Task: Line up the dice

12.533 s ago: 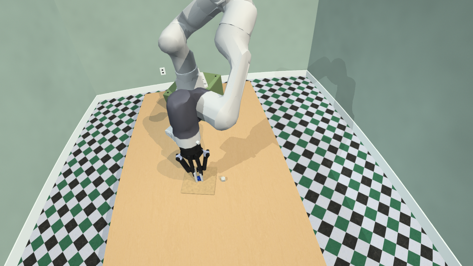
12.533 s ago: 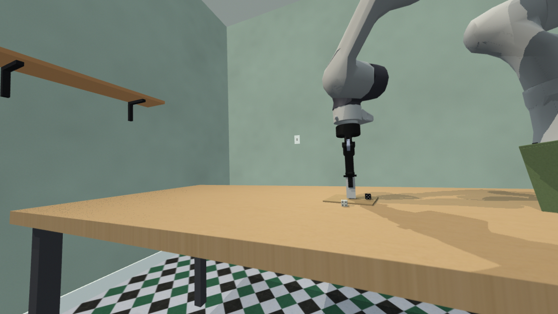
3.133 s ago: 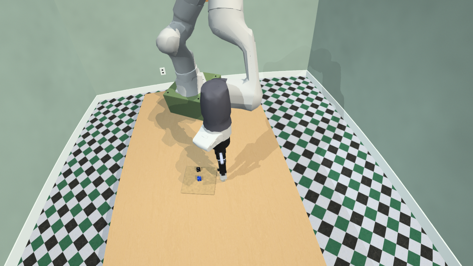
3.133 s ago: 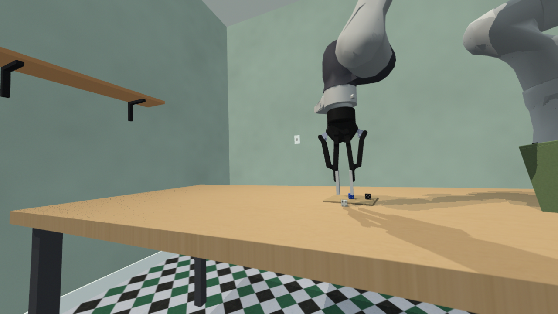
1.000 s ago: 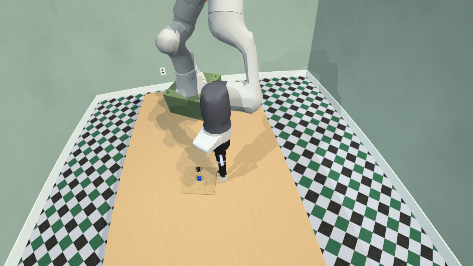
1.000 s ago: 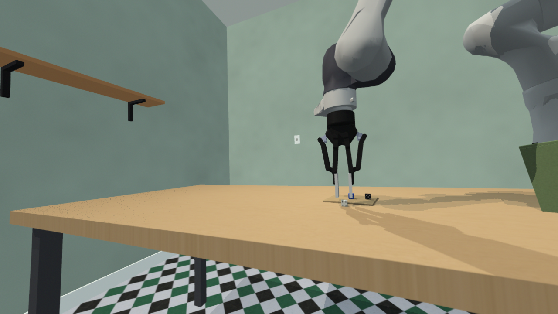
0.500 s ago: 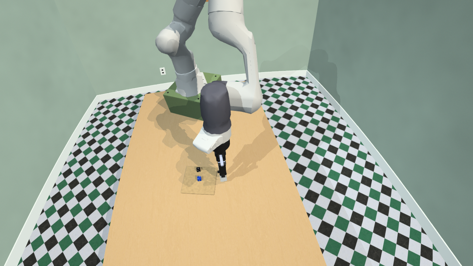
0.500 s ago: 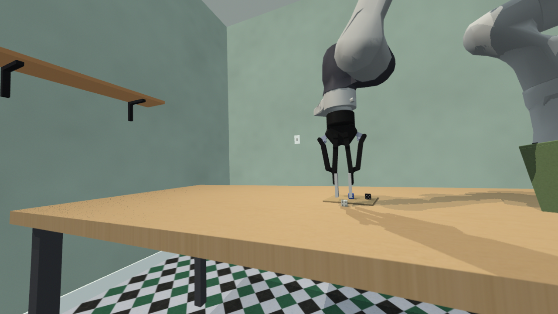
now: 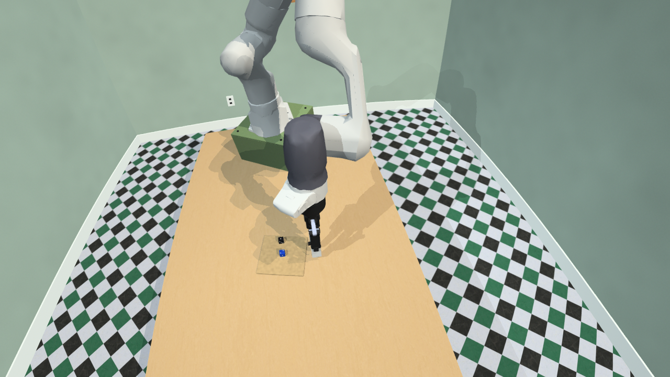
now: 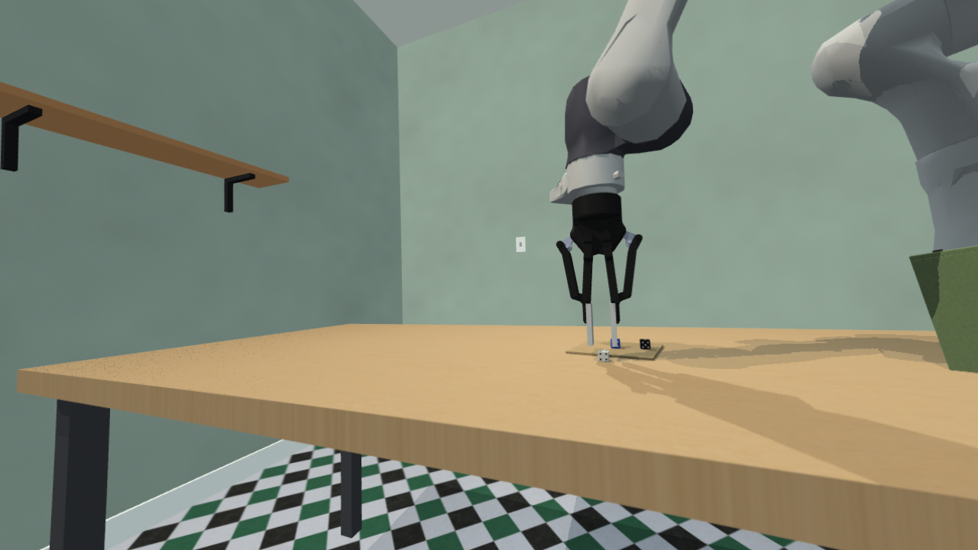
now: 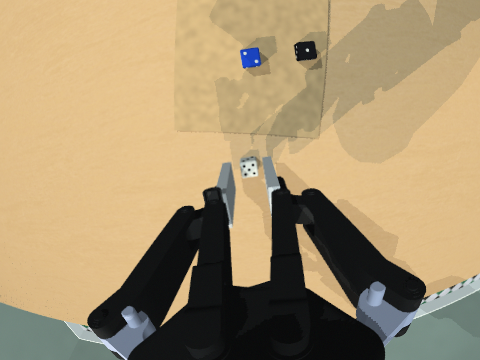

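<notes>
Now: the white die 5 cm below my hand. The rest, counted from my hand: black die (10 cm to the right, 6 cm behind, 5 cm below); blue die (10 cm to the right, 5 cm below, 1 cm behind); tan mat (10 cm to the right, 6 cm below, 1 cm behind).
</notes>
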